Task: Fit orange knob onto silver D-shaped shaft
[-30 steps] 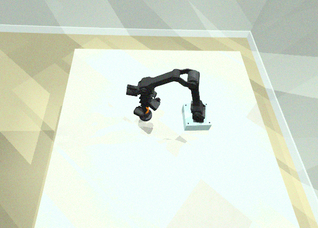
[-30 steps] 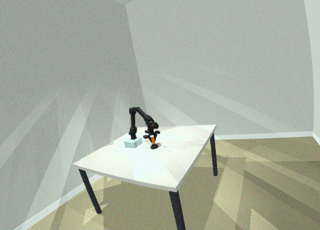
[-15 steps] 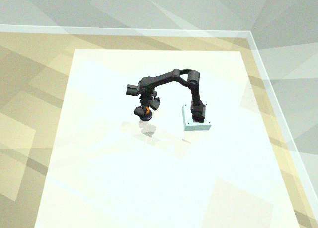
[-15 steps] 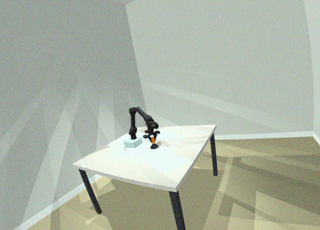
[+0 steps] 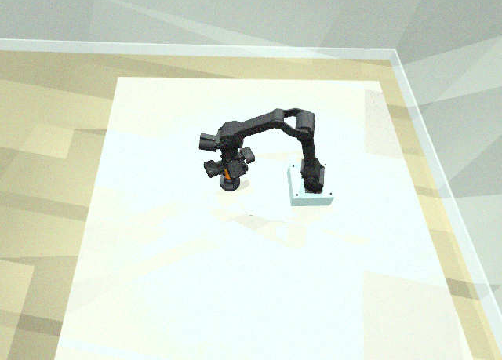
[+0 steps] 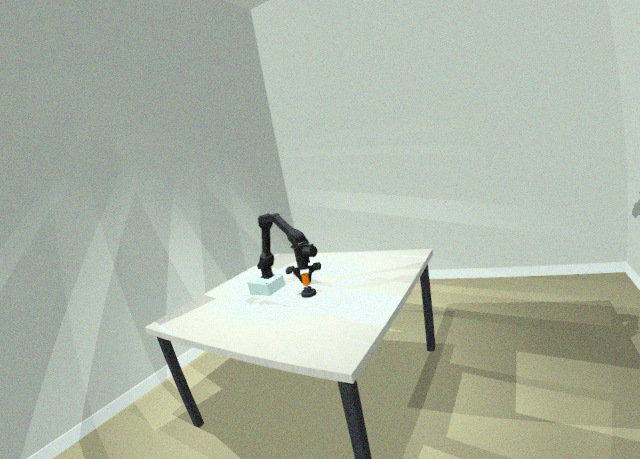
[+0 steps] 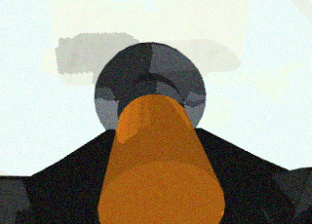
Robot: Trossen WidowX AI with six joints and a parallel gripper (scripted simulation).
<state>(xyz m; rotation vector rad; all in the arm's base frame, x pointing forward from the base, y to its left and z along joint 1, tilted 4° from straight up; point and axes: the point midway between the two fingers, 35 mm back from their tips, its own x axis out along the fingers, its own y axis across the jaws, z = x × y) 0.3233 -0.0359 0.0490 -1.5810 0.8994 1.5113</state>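
Right now my gripper tip is 3 cm below the orange knob. Round my gripper tip: round pedestal 4 cm below.
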